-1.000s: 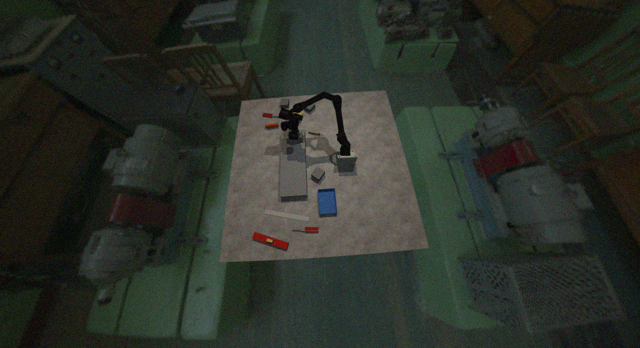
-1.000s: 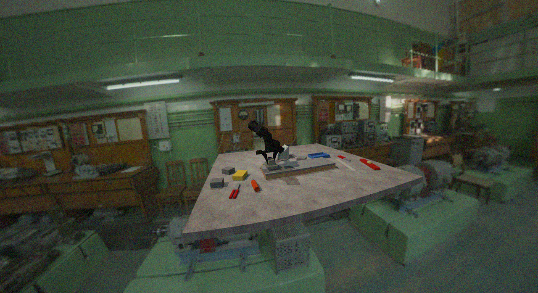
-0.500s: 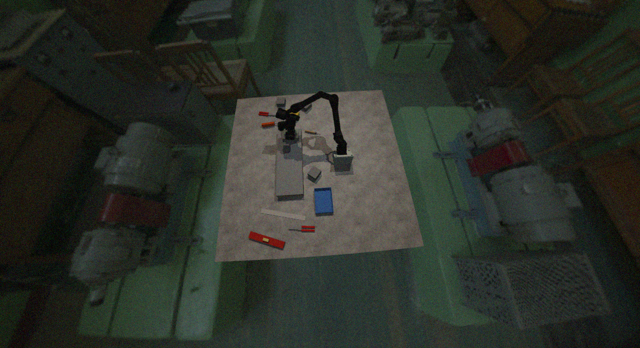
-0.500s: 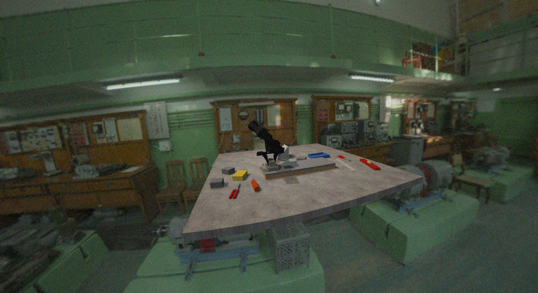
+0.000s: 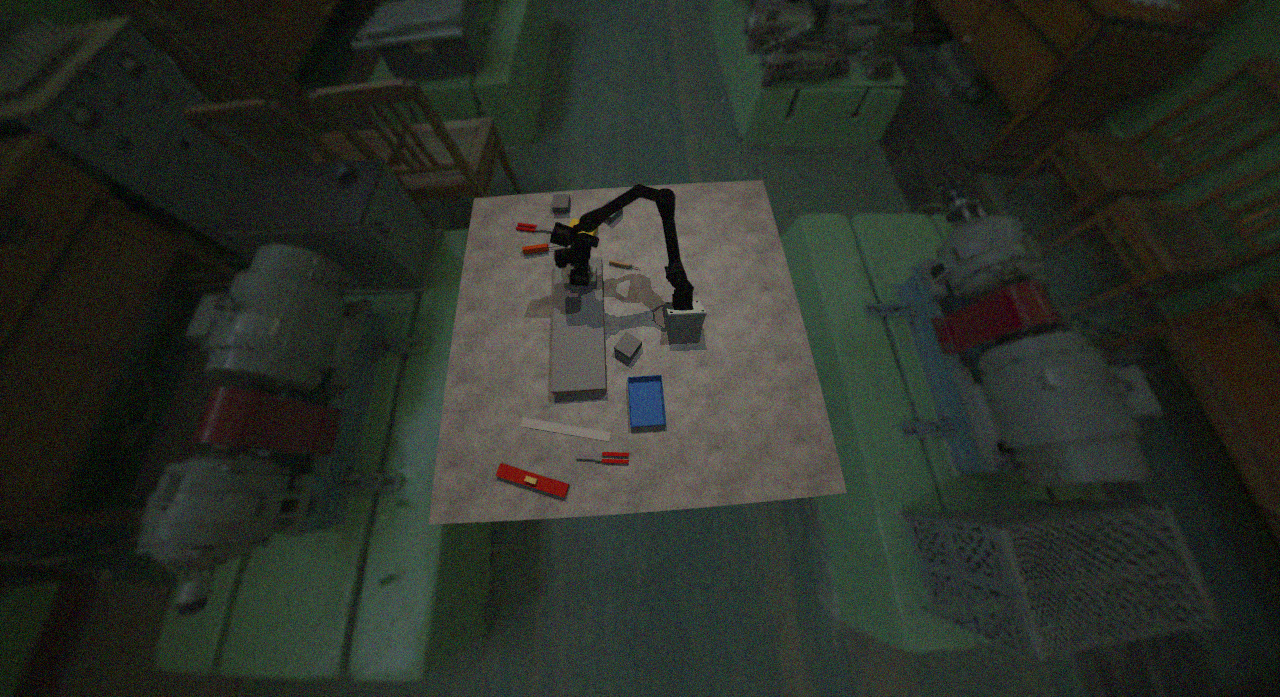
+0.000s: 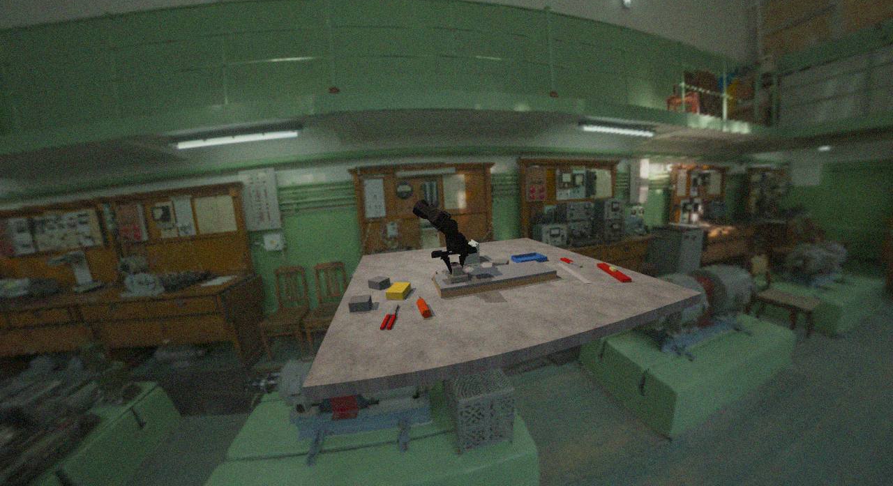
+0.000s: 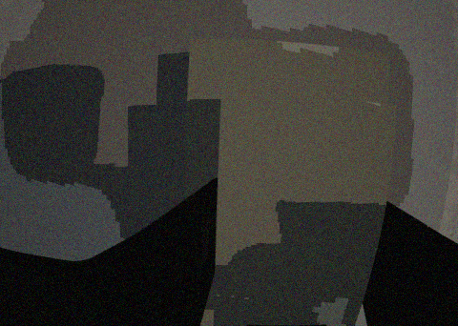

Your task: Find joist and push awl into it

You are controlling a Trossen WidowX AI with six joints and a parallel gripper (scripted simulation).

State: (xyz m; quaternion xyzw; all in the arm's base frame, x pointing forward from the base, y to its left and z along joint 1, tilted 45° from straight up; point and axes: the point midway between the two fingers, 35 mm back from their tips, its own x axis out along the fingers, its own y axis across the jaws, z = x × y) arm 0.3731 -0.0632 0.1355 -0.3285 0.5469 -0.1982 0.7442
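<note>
My gripper tip is now 4 cm past the dark display and 3 cm below it. From my gripper tip the other things lie so: awl: 18 cm behind, 7 cm to the right, 6 cm below; then yellow block: 25 cm to the right, 5 cm below; then stud finder: 2 cm behind, 2 cm above.
</note>
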